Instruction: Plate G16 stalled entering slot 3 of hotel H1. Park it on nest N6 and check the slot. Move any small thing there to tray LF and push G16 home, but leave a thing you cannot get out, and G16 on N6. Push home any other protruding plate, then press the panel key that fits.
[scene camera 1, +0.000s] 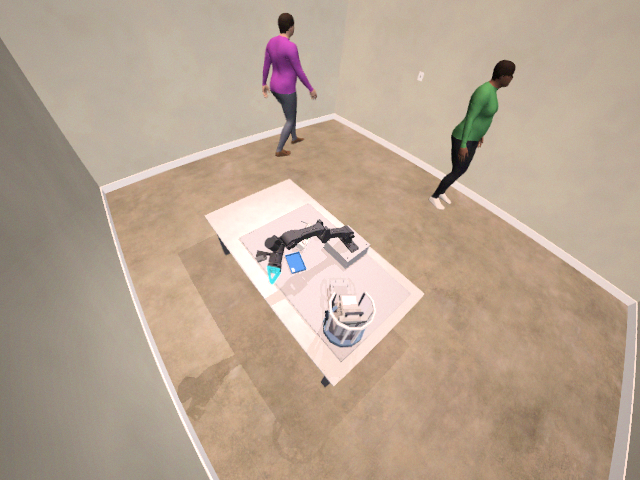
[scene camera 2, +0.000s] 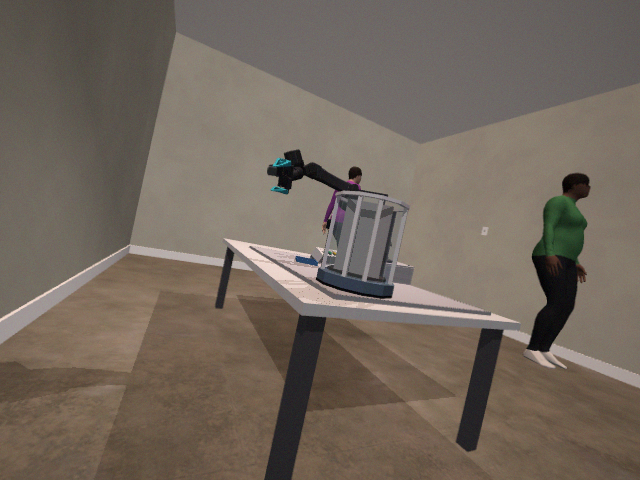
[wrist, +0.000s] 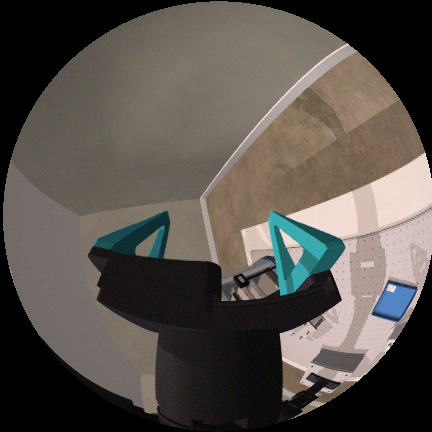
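Pixels of known places: gripper, between the fingertips: (scene camera 1: 271, 283) (scene camera 2: 272, 178) (wrist: 218, 216); arm's base, origin of its link: (scene camera 1: 346, 241).
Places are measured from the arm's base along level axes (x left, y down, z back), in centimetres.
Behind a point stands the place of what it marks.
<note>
My gripper (scene camera 1: 272, 279) {x 16.4, y -23.5, z -66.4 cm} (scene camera 2: 275, 177) {x 16.4, y -23.5, z -66.4 cm} (wrist: 218, 216) {x 16.4, y -23.5, z -66.4 cm} is open and empty, its two teal fingers wide apart, high above the table's long edge. The round plate carousel, with a blue base (scene camera 1: 342, 341) {x 55.3, y 0.2, z -45.6 cm} (scene camera 2: 355, 283) {x 58.0, y 6.3, z -42.4 cm} and upright posts, stands at one end of the table; in the wrist view it is partly behind the gripper. Plate G16, the slots and nest N6 cannot be made out. A blue tray (scene camera 1: 295, 262) {x -7.9, y 9.0, z -38.2 cm} (scene camera 2: 307, 260) {x 0.1, y 7.5, z -40.0 cm} (wrist: 395, 301) with a small white label lies on the mat; the label is unreadable. The key panel (scene camera 2: 320, 253) {x -14.4, y 3.8, z -29.1 cm} is mostly hidden by the arm in scene camera 1.
The arm stands on a grey box (scene camera 1: 342, 256) {x 8.8, y 1.0, z -10.6 cm} (scene camera 2: 404, 273) {x 12.0, y 4.1, z 7.4 cm} (wrist: 338, 359) at the table's far side. A grey perforated mat (scene camera 1: 379, 289) {x 39.9, y 9.2, z -0.5 cm} covers much of the white table (scene camera 1: 253, 201) {x -83.8, y 10.5, z -37.6 cm}. A person in magenta (scene camera 1: 283, 64) (scene camera 2: 334, 206) and one in green (scene camera 1: 478, 113) (scene camera 2: 563, 227) are beyond the table.
</note>
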